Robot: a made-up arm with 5 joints. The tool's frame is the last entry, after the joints.
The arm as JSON. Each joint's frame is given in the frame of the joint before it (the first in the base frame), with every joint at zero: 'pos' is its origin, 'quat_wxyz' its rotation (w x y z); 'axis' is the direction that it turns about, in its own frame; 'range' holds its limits. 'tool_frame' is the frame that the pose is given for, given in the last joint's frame.
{
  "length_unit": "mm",
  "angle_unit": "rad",
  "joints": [
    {
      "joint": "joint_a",
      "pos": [
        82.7,
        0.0,
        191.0
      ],
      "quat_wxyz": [
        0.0,
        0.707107,
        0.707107,
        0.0
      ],
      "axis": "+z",
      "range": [
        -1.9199,
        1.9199
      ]
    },
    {
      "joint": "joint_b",
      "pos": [
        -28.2,
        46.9,
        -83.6
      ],
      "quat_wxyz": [
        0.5,
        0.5,
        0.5,
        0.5
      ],
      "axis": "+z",
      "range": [
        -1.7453,
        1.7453
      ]
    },
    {
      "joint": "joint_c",
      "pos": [
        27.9,
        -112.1,
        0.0
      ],
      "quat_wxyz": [
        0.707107,
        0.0,
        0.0,
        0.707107
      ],
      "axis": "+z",
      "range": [
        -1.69,
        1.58
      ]
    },
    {
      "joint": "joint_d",
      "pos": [
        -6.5,
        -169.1,
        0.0
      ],
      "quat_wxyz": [
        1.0,
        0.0,
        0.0,
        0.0
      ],
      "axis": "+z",
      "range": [
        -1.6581,
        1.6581
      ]
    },
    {
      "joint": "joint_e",
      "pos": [
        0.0,
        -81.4,
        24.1
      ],
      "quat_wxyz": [
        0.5,
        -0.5,
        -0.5,
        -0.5
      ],
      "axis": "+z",
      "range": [
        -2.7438,
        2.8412
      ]
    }
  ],
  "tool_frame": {
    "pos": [
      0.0,
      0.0,
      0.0
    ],
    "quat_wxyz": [
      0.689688,
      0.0,
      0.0,
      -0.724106
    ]
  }
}
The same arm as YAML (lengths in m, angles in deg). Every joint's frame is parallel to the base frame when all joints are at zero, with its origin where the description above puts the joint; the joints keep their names.
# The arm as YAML. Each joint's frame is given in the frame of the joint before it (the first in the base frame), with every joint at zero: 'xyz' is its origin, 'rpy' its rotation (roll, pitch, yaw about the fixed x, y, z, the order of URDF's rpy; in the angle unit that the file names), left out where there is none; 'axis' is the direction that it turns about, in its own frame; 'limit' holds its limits. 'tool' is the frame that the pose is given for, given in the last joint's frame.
units:
  length: m
  angle: deg
joints:
  - name: joint_a
    type: revolute
    origin:
      xyz: [0.0827, 0.0, 0.191]
    axis: "-z"
    limit:
      lower: -110.0
      upper: 110.0
  - name: joint_b
    type: revolute
    origin:
      xyz: [0.0469, -0.0282, 0.0836]
    axis: "+y"
    limit:
      lower: -100.0
      upper: 100.0
  - name: joint_c
    type: revolute
    origin:
      xyz: [0.0279, 0.0, 0.1121]
    axis: "+y"
    limit:
      lower: -96.83
      upper: 90.53
  - name: joint_d
    type: revolute
    origin:
      xyz: [0.1691, 0.0, 0.0065]
    axis: "+y"
    limit:
      lower: -95.0
      upper: 95.0
  - name: joint_e
    type: revolute
    origin:
      xyz: [0.0814, 0.0241, 0.0]
    axis: "-x"
    limit:
      lower: -157.21
      upper: 162.79
tool:
  origin:
    xyz: [0.0, 0.0, 0.0]
    rpy: [90.0, -87.21, -90.0]

